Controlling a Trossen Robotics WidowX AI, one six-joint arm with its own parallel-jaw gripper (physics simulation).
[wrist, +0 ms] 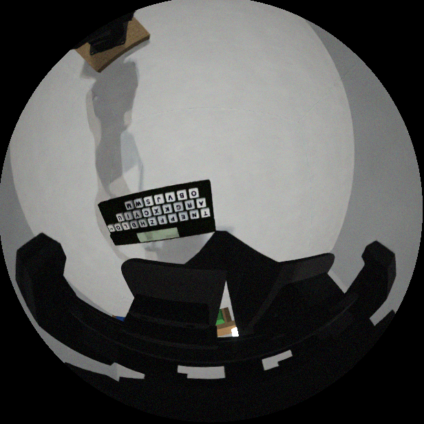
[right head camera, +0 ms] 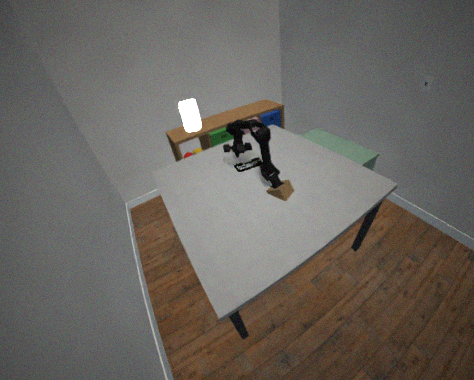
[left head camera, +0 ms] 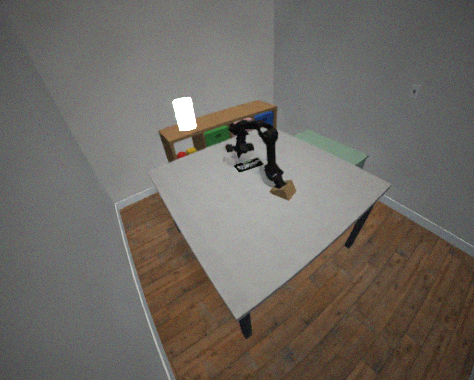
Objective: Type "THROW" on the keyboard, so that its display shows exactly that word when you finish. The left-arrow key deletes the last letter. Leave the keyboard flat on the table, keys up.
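The black keyboard (left head camera: pixel 249 165) (right head camera: pixel 248 165) (wrist: pixel 161 211) lies flat on the table with its white keys up. In the wrist view its letters appear upside down. T is at the right end of the key row nearest the pale green display (wrist: pixel 158 234), and the left-arrow key (wrist: pixel 110 228) is at that row's left end. No letters can be made out on the display. My gripper (left head camera: pixel 239 156) (right head camera: pixel 237 155) (wrist: pixel 219 235) is shut and empty. It hangs above the table, near the keyboard's left end in the head views. In the wrist view its tips appear just beyond the keyboard's T-side corner.
The arm stands on a wooden wedge base (left head camera: pixel 284 190) (right head camera: pixel 281 191) (wrist: pixel 125 41) on the pale table (left head camera: pixel 240 225) (right head camera: pixel 240 225) (wrist: pixel 250 140). A wooden shelf (left head camera: pixel 220 119) (right head camera: pixel 225 117) with coloured boxes, a lit lamp (left head camera: pixel 184 114) (right head camera: pixel 190 115) and a green bench (left head camera: pixel 332 146) (right head camera: pixel 342 146) stand beyond the table.
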